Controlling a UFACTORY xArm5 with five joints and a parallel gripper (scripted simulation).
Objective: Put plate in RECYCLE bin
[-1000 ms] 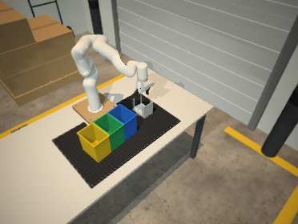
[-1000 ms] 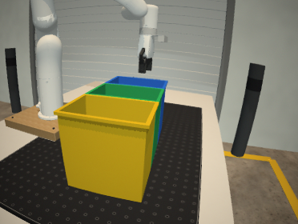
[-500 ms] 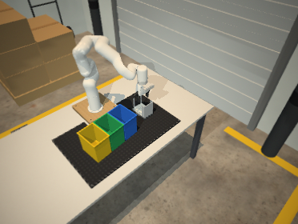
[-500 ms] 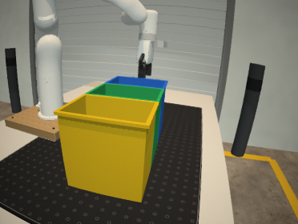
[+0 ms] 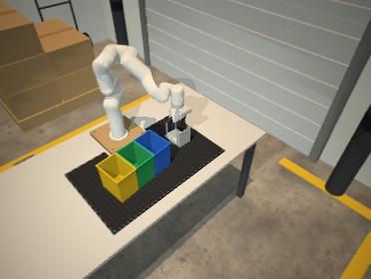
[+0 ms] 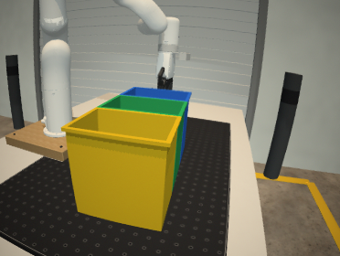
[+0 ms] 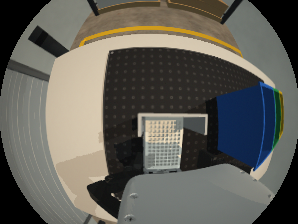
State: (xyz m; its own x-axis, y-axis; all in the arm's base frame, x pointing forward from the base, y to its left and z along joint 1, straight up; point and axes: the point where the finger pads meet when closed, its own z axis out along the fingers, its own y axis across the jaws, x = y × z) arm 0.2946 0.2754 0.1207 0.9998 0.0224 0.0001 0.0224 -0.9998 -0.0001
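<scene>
My hand is 100 mm above the 96-well plate. Also, from my hand: yellow bin 500 mm to the right, 80 mm ahead, 50 mm below; green bin 370 mm to the right, 70 mm ahead, 50 mm below; blue bin 240 mm to the right, 50 mm below, 50 mm ahead.
</scene>
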